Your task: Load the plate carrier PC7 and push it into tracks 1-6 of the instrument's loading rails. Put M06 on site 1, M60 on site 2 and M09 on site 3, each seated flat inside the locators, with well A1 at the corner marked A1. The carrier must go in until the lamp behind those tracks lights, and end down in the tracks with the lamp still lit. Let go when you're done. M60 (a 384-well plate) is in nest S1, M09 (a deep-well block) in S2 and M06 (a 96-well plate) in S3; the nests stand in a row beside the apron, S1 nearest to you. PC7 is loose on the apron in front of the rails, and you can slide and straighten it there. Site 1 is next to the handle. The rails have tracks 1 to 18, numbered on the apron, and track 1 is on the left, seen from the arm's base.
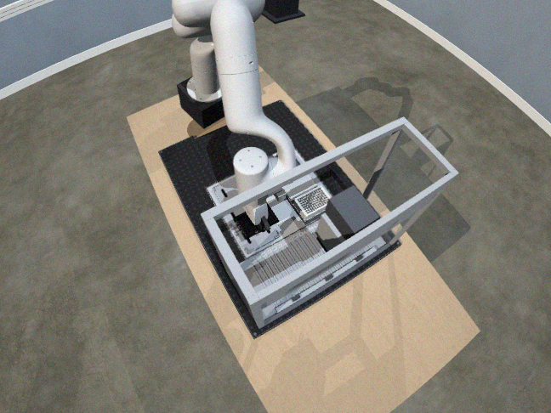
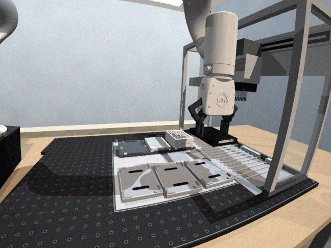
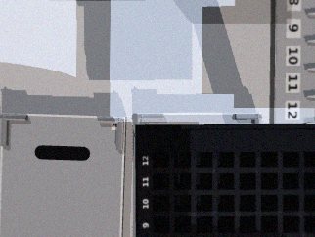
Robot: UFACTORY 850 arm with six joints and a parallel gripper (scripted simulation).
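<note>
Now: hand 240 mm to the right of the dark carrier PC7, 120 mm above it and 100 mm past it. From my hand the other things lie so: black 96-well plate M06: 10 mm below; then nest S1: 220 mm behind, 130 mm below, 20 mm to the left; then nest S2: 130 mm below, 110 mm behind.
</note>
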